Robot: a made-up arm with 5 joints. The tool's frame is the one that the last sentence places.
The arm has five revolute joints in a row. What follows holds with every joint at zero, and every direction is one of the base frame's. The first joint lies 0.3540 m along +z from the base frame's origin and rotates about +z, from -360.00 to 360.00 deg. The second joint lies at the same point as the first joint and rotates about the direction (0, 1, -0.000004), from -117.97 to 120.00 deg. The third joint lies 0.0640 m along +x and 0.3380 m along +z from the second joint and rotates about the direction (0, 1, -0.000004), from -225.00 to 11.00 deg. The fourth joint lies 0.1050 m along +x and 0.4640 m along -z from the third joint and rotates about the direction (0, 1, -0.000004), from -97.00 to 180.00 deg. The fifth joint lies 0.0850 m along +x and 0.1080 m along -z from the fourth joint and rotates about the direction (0, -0.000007, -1), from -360.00 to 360.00 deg. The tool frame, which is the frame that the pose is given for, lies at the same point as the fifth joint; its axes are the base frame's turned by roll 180.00, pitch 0.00 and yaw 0.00 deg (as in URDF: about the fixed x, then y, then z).
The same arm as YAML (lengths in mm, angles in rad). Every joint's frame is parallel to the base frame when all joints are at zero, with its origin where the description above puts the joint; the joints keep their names.
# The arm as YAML. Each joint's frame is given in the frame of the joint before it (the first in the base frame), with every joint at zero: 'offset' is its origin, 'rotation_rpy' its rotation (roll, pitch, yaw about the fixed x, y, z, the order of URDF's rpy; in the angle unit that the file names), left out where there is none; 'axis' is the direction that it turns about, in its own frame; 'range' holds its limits. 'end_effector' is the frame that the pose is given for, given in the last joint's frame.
length_unit: mm
angle_unit: rad
chain:
  - id: joint 1
    offset: [0.0, 0.0, 354.0]
    axis: [0.0, 0.0, 1.0]
    range: [-6.2832, 6.2832]
  - id: joint 2
    offset: [0.0, 0.0, 0.0]
    axis: [0.0, 1.0, 0.0]
    range: [-2.059, 2.0944]
  - id: joint 3
    offset: [64.0, 0.0, 338.0]
    axis: [0.0, 1.0, 0.0]
    range: [-3.927, 0.192]
  - id: joint 4
    offset: [105.0, 0.0, -464.0]
    axis: [0.0, 1.0, 0.0]
    range: [-1.693, 3.1416]
  - id: joint 5
    offset: [85.0, 0.0, -108.0]
    axis: [0.0, 0.0, -1.0]
    range: [-6.2832, 6.2832]
end_effector:
  offset: [0.0, 0.0, 0.0]
  rotation_rpy: [3.1416, 0.0, 0.0]

